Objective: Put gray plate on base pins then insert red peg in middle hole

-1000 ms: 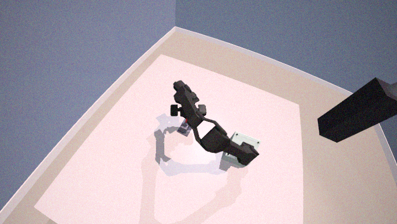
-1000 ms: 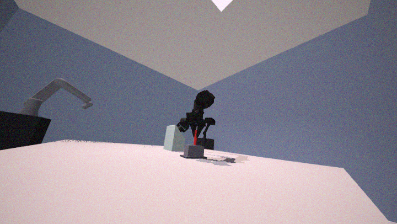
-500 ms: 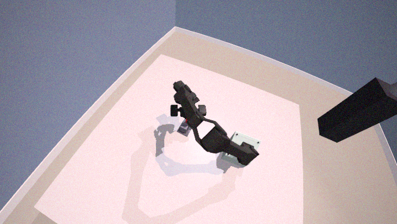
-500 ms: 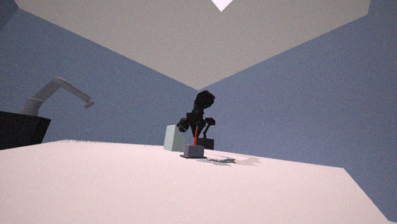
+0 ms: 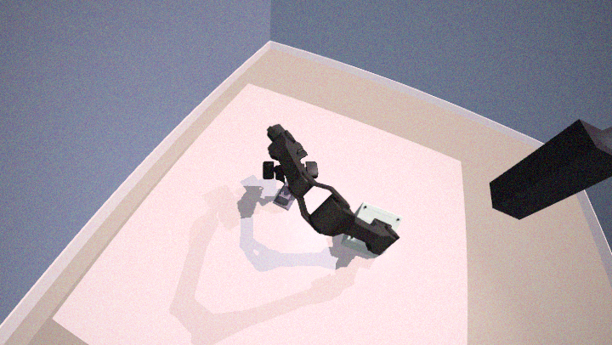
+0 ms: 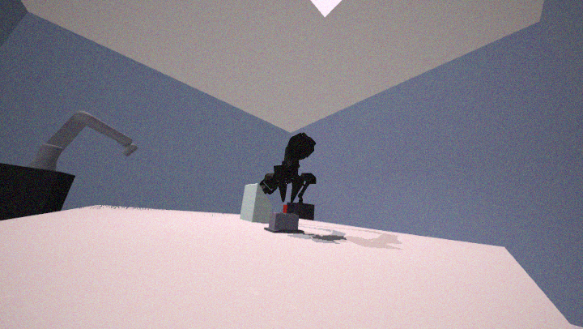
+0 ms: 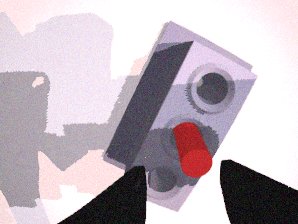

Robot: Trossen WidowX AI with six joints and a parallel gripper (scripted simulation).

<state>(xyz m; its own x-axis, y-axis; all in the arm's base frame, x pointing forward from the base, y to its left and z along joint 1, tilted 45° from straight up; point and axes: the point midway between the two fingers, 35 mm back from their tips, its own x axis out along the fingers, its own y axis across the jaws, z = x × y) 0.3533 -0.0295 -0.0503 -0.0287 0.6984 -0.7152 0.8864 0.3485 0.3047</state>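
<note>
Right now the red peg is 5 cm below my gripper tip. The rest, counted from my gripper tip: base 9 cm below; then gray plate 5 cm below.
</note>
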